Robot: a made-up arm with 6 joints. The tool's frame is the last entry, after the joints. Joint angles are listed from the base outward. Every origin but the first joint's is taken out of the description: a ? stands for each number. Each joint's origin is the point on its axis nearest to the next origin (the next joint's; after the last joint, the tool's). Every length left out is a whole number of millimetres.
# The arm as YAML. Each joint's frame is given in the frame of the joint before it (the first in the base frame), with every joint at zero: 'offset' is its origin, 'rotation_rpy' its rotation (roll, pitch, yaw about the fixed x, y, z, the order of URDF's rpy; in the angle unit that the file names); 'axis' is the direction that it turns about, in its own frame. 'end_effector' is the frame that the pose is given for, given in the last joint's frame.
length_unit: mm
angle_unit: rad
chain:
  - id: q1
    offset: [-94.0, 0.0, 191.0]
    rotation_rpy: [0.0, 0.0, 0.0]
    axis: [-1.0, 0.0, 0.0]
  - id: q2
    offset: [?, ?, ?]
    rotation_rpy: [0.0, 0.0, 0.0]
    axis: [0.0, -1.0, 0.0]
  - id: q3
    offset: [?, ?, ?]
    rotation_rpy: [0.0, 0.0, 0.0]
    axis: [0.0, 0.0, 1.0]
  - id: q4
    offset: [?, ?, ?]
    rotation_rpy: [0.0, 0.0, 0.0]
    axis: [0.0, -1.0, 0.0]
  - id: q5
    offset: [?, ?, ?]
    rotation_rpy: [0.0, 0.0, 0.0]
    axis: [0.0, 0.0, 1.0]
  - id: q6
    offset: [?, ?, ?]
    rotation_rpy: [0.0, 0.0, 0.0]
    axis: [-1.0, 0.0, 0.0]
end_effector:
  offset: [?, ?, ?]
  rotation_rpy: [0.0, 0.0, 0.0]
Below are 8 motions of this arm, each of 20 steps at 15 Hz.
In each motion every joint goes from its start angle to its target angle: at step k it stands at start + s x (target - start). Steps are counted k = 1, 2, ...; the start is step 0. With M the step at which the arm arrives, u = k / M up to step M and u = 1 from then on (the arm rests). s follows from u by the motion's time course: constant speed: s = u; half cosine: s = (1 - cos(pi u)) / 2; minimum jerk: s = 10 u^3 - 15 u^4 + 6 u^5.
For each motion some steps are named. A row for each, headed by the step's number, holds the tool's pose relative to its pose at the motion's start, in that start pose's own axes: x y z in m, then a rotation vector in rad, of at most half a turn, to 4 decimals.
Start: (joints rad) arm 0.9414 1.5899 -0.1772 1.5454 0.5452 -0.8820
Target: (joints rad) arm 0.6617 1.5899 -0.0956 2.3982 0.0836 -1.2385
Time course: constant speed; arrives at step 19
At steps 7, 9, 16, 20:
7: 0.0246 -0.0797 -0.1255 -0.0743 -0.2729 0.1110
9: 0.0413 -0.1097 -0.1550 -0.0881 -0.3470 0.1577
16: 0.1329 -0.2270 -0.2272 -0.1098 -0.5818 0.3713
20: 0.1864 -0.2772 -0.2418 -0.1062 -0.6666 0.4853

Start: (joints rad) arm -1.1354 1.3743 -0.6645 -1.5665 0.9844 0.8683
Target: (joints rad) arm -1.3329 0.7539 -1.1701 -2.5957 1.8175 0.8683
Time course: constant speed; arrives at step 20
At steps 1, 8, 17, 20:
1: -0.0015 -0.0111 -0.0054 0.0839 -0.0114 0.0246
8: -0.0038 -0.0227 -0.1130 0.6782 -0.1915 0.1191
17: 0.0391 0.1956 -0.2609 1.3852 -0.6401 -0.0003
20: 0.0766 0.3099 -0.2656 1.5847 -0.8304 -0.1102

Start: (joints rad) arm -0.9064 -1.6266 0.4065 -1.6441 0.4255 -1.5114
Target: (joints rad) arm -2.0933 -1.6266 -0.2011 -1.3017 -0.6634 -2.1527
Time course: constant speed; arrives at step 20
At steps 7, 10, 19, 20:
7: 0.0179 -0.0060 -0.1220 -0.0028 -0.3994 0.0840
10: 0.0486 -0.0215 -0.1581 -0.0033 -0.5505 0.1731
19: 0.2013 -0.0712 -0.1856 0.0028 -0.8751 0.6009
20: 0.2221 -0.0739 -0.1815 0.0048 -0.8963 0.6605

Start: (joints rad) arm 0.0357 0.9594 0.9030 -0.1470 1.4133 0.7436
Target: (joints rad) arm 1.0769 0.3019 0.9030 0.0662 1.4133 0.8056
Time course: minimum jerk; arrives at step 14
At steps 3, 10, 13, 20:
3: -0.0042 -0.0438 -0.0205 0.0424 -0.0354 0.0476
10: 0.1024 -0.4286 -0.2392 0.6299 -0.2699 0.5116
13: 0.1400 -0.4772 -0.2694 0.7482 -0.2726 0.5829
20: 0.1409 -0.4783 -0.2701 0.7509 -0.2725 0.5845

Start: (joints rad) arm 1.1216 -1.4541 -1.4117 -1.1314 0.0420 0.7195
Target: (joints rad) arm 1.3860 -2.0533 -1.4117 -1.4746 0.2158 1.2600
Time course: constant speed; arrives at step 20
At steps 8, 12, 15, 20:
8: -0.0418 0.0257 0.1480 -0.1885 0.2571 -0.0010
12: -0.0451 0.0363 0.2232 -0.2612 0.3879 0.0247
15: -0.0401 0.0420 0.2783 -0.3058 0.4846 0.0548
20: -0.0182 0.0457 0.3654 -0.3608 0.6402 0.1243

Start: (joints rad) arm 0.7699 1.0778 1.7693 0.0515 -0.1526 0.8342
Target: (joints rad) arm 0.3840 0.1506 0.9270 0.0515 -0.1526 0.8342
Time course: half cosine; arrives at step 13
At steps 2, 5, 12, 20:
2: -0.0193 0.0459 0.0206 0.0494 0.0433 -0.0564
5: -0.0638 0.2386 0.1532 0.2868 0.2505 -0.2960
12: 0.0524 0.4084 0.5866 0.9478 0.7852 -0.6848
20: 0.0563 0.4060 0.5950 0.9633 0.7967 -0.6890

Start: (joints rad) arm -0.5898 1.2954 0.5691 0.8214 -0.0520 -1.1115
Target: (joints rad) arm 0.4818 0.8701 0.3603 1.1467 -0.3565 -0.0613
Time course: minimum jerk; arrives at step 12
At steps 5, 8, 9, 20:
5: 0.0789 -0.0164 0.0656 -0.1825 0.1374 -0.0186
8: 0.2109 -0.0235 0.1468 -0.4731 0.3628 0.0285
9: 0.2485 -0.0244 0.1631 -0.5508 0.4203 0.0593
20: 0.2872 -0.0250 0.1769 -0.6286 0.4756 0.0981

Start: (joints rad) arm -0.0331 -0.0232 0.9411 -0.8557 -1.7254 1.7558
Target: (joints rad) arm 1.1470 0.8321 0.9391 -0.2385 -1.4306 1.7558
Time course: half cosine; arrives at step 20
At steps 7, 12, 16, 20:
7: -0.0065 0.0256 0.0064 0.0758 0.2105 -0.2487
12: 0.0146 0.0881 0.0013 0.1252 0.3362 -0.7531
16: 0.0614 0.1225 -0.0242 0.0984 0.2874 -1.1377
20: 0.0858 0.1282 -0.0398 0.0734 0.2385 -1.2870

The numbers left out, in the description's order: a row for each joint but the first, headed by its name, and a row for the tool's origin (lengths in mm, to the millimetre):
q2: 0.0 -37.0 111.0
q3: -6.0 0.0 -111.0
q4: -64.0 -265.0 0.0
q5: -136.0 0.0 20.0
q6: -444.0 45.0 0.0
tool: 0.0 -57.0 17.0

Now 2 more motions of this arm.
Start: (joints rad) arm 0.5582 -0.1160 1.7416 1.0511 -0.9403 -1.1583
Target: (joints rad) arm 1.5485 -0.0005 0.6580 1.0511 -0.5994 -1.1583
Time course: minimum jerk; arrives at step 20
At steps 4, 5, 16, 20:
4: -0.0093 0.0209 0.0010 -0.0815 -0.0198 0.0059
5: -0.0161 0.0376 0.0012 -0.1465 -0.0331 0.0111
16: -0.0619 0.3357 -0.0779 -1.3890 0.0761 0.1741
20: -0.0603 0.3537 -0.0881 -1.4726 0.1076 0.1900

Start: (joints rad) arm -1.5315 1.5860 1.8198 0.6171 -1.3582 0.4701
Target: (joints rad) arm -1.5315 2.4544 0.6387 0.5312 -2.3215 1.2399
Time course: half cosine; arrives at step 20
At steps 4, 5, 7, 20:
4: -0.0091 0.0560 0.0113 -0.1189 -0.0434 -0.1811
5: -0.0095 0.0868 0.0144 -0.1735 -0.0637 -0.2802
7: 0.0041 0.1622 0.0169 -0.2799 -0.1035 -0.5318
20: 0.2542 0.3453 0.1780 0.0692 0.0909 -1.7657

